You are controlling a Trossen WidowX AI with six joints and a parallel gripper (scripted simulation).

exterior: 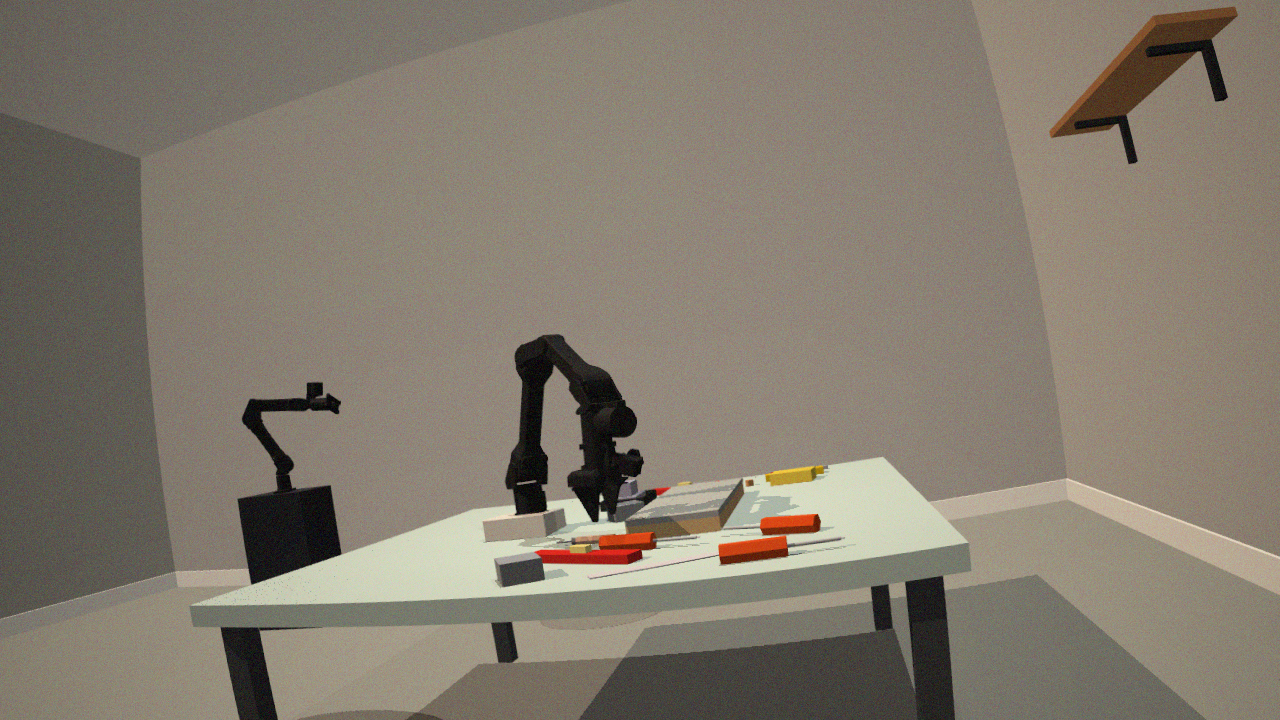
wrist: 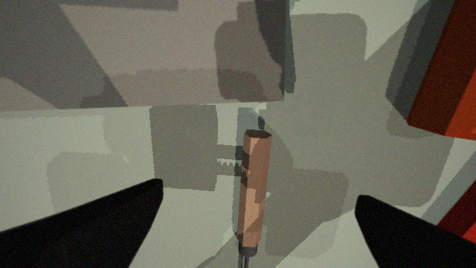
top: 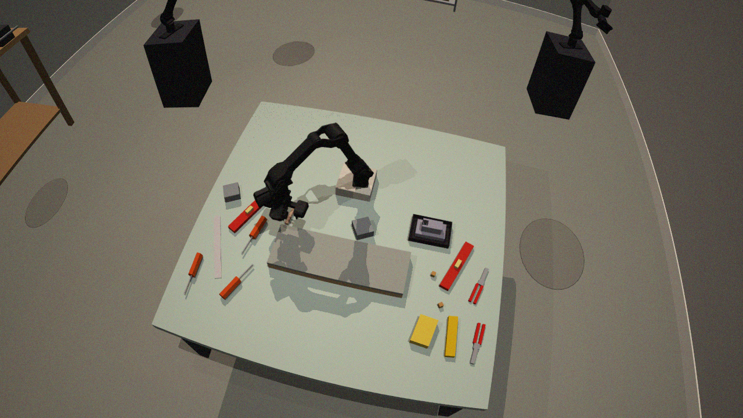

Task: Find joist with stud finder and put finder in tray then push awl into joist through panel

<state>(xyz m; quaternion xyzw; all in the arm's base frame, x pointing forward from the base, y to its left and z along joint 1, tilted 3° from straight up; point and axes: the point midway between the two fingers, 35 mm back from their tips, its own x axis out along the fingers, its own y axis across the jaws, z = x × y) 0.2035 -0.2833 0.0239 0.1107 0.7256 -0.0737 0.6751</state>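
The awl is 60 mm behind my gripper tip, 10 mm to the left of it and 40 mm below it. The rest, counted from my gripper tip: grey stud finder: 560 mm to the left; dark tray: 580 mm to the left, 30 mm below; white strip: 150 mm ahead, 280 mm to the right, 50 mm below.
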